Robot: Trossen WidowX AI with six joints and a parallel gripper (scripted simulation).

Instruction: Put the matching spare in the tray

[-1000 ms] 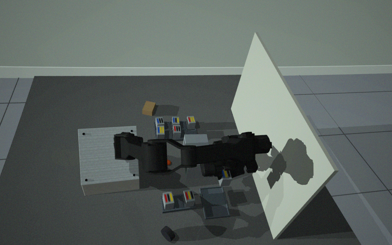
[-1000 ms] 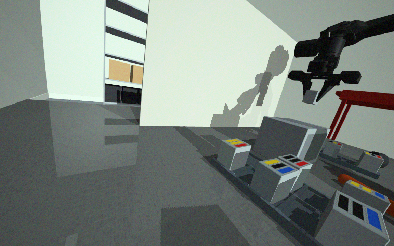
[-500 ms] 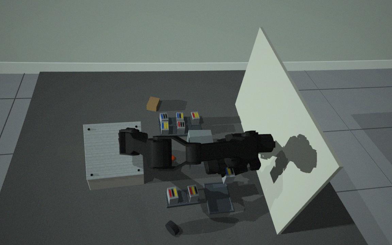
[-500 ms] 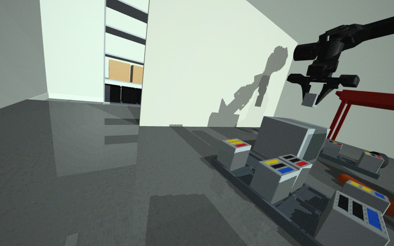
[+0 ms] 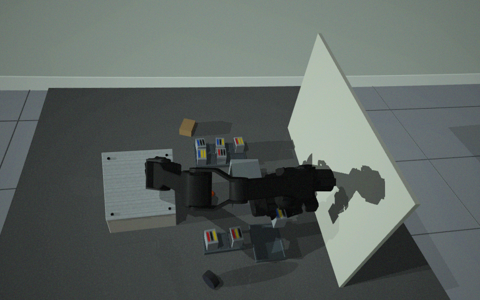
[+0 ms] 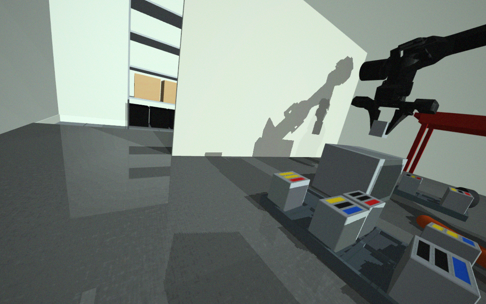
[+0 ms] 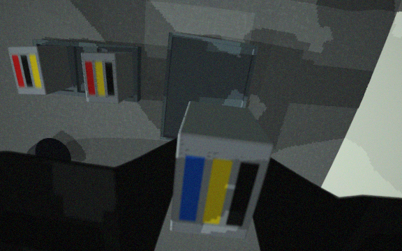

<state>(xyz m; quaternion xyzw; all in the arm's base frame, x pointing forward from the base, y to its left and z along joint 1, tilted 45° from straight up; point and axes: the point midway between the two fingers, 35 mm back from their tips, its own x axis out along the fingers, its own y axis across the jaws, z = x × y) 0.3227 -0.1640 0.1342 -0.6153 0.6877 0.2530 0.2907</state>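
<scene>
My gripper tip is 140 mm above the grey tray and 10 mm past it. Also, from my gripper tip: mounted unit (210 mm to the left, 90 mm below, 30 mm behind); black tape roll (210 mm behind, 120 mm below, 90 mm to the right); beige panel (220 mm ahead, 160 mm to the left, 80 mm above).
</scene>
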